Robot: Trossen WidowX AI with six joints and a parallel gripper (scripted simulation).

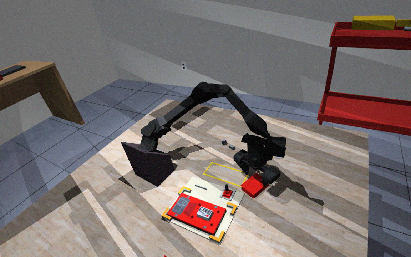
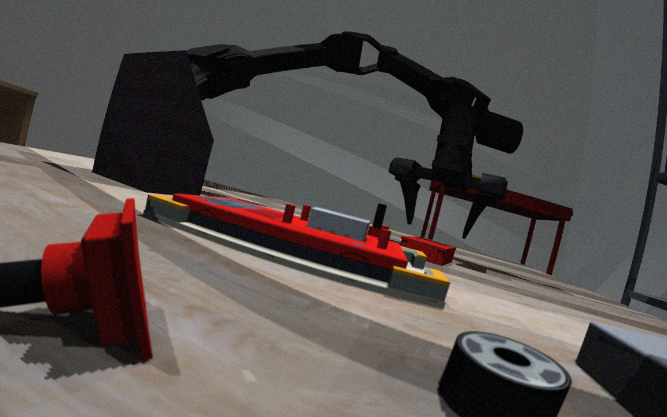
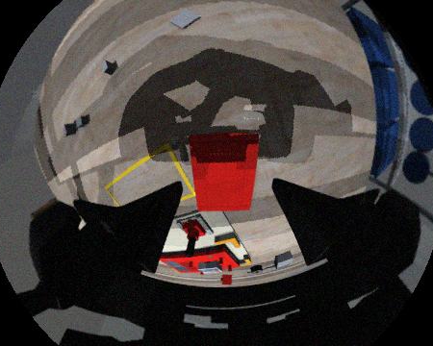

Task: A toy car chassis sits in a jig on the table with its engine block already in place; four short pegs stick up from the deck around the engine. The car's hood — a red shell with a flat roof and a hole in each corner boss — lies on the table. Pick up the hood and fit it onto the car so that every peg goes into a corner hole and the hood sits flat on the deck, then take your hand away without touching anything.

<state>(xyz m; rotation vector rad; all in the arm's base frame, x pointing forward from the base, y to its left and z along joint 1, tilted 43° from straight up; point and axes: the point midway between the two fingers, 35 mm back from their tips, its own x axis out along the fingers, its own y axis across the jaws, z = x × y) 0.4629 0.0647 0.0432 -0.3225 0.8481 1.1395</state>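
Now: the red hood 3 cm below my gripper tip. From my gripper tip the other things lie so: grey engine block: 20 cm to the right, 13 cm behind, 2 cm below; black wheel: 38 cm to the right, 5 cm behind, 3 cm below.
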